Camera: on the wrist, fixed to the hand. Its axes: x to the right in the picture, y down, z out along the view.
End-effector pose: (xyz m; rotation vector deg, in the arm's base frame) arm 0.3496 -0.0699 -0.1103 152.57 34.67 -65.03
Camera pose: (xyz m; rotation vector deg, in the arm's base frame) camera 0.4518 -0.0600 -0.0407 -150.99 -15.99 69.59
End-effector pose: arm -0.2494 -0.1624 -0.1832 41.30 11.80 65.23
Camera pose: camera -0.3283 -0.0907 -0.2467 65.07 27.41 65.07
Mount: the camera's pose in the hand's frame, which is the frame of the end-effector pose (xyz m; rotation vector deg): 0.0165 0.0363 -0.1175 26.83 0.45 1.90
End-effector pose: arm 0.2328 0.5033 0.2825 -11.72 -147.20 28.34
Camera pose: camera 0.2806 0.5767 0.3704 -4.67 -135.46 61.96
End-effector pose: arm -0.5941 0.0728 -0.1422 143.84 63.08 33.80
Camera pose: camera -0.6200 0.0778 -0.0210 -157.90 -71.82 -20.65
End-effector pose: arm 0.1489 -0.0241 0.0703 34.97 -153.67 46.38
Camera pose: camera 0.1334 0.0658 0.1544 37.72 -143.56 83.82
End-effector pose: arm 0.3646 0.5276 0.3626 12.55 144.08 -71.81
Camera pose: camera 0.3338 0.6431 0.3958 21.18 124.64 -103.85
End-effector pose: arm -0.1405 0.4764 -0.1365 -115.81 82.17 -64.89
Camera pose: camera -0.2536 0.4613 -0.0878 -95.04 61.50 -75.46
